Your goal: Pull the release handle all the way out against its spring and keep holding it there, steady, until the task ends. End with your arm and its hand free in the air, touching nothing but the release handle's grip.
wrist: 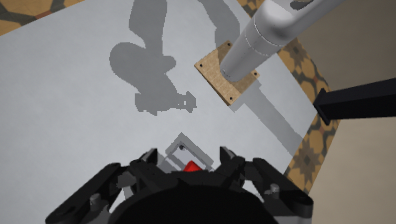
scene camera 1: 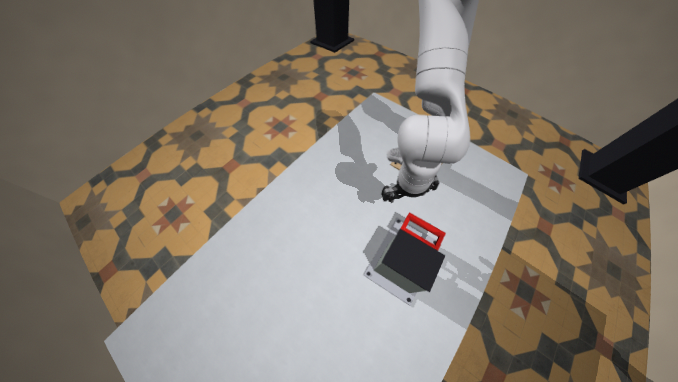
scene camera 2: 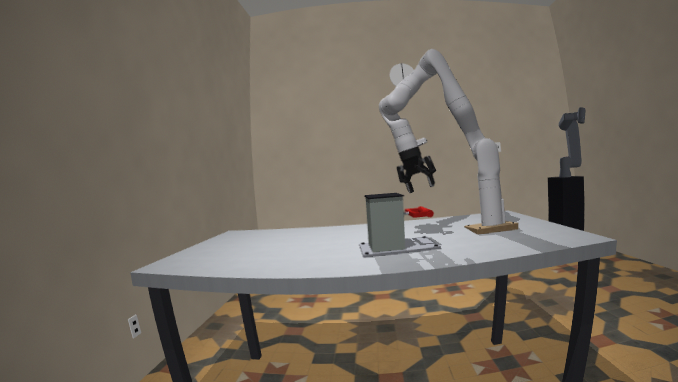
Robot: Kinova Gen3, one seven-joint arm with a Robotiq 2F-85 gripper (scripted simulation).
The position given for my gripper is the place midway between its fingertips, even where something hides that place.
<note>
In view: my gripper [scene camera 2: 422, 189].
My gripper shows as well in the wrist view [wrist: 189, 154].
</note>
